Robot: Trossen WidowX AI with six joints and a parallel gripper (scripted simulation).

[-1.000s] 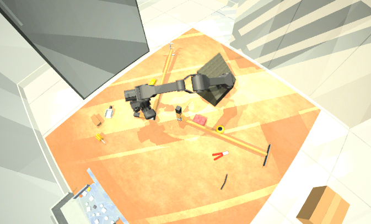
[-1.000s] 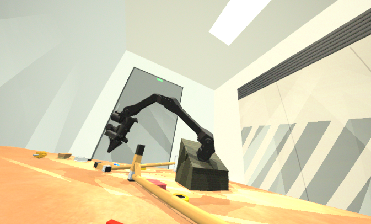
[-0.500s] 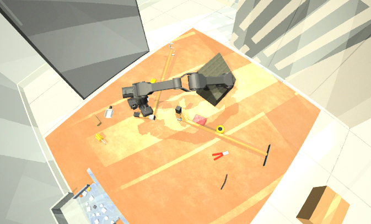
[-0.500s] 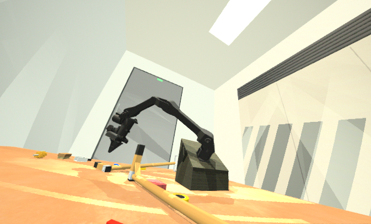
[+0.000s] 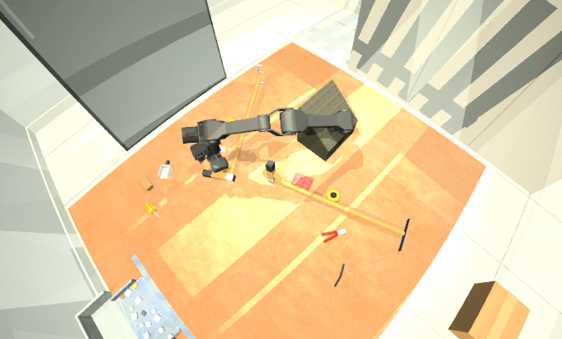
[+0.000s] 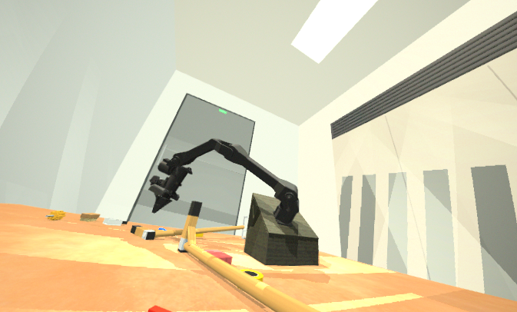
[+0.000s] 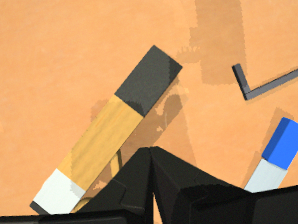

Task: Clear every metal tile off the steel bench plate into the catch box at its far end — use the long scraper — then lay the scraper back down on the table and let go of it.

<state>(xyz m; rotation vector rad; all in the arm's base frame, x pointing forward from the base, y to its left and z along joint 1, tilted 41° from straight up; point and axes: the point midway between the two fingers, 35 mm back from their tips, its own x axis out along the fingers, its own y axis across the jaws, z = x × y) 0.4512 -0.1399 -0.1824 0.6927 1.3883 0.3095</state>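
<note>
The yellow tape roll is 420 mm to the left of my gripper tip, 280 mm behind it and 70 mm below it. The rest, counted from my gripper tip: yellow screwdriver: 320 mm ahead, 70 mm below, 50 mm to the right; red block: 290 mm to the left, 230 mm behind, 70 mm below; long scraper: 450 mm to the left, 250 mm behind, 20 mm below.
</note>
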